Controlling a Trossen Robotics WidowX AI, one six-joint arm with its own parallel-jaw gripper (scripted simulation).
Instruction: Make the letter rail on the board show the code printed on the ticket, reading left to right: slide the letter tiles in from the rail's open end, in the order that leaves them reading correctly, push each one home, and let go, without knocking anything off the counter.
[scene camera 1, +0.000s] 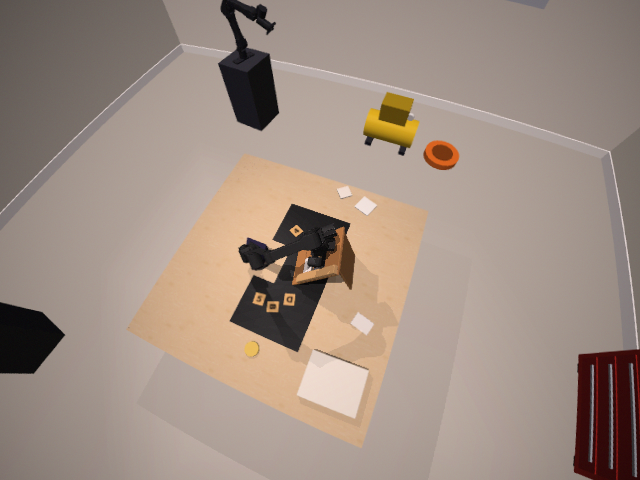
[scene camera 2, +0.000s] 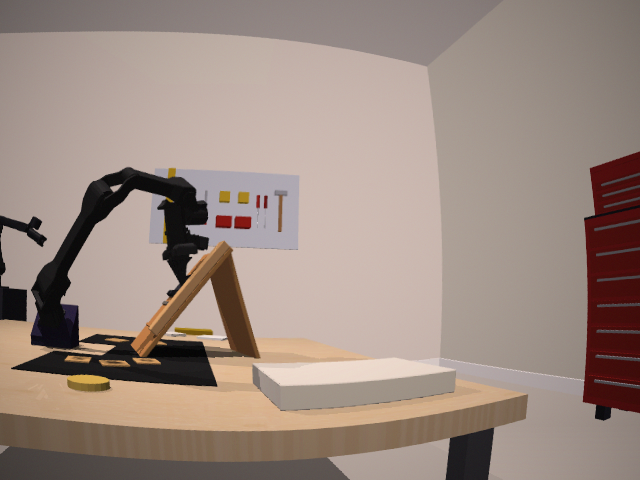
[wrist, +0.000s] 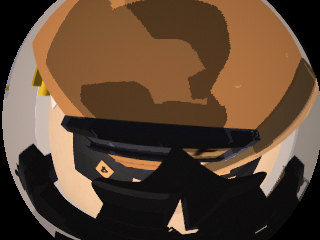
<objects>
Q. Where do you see my gripper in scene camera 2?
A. At 182, 285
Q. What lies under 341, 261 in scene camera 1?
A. A slanted wooden board.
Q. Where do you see my gripper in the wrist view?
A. At 175, 151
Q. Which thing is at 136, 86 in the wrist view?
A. A slanted wooden board.
</objects>
